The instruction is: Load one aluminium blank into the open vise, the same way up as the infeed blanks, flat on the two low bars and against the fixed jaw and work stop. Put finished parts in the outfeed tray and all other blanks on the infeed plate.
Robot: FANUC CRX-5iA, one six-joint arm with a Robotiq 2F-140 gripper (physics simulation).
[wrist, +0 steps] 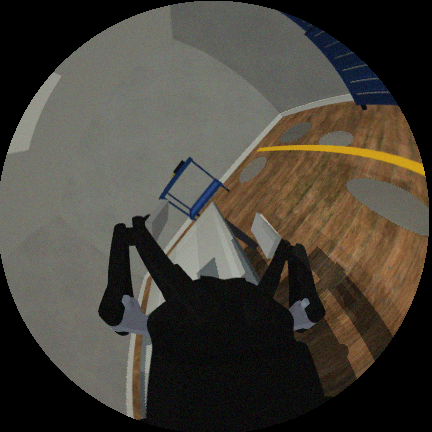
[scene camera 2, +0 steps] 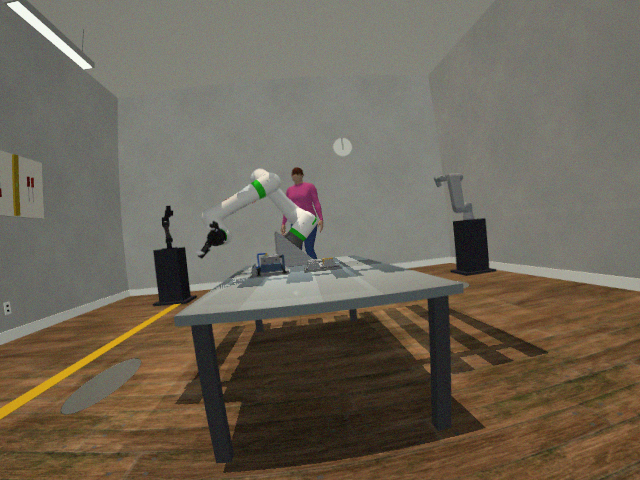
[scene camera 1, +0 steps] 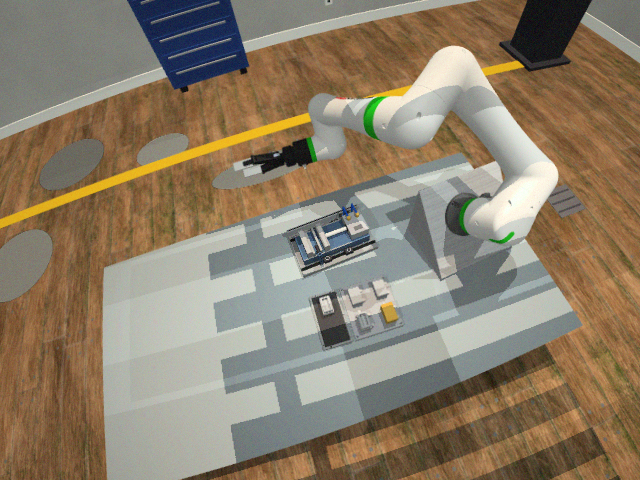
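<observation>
My gripper is open and empty, raised beyond the table's far edge in scene camera 1, apart from the vise and blanks. The blue vise stands near that edge, with light jaws; fine detail between them is too small to tell. The light infeed plate carries two pale blocks, a grey shaped piece and a yellow block. The dark outfeed tray beside it holds a pale slotted piece. The wrist view does not show the vise or blanks.
The grey wedge-shaped arm mount stands on the table, right of the vise in scene camera 1. A blue drawer cabinet stands by the wall. A person stands behind the arm.
</observation>
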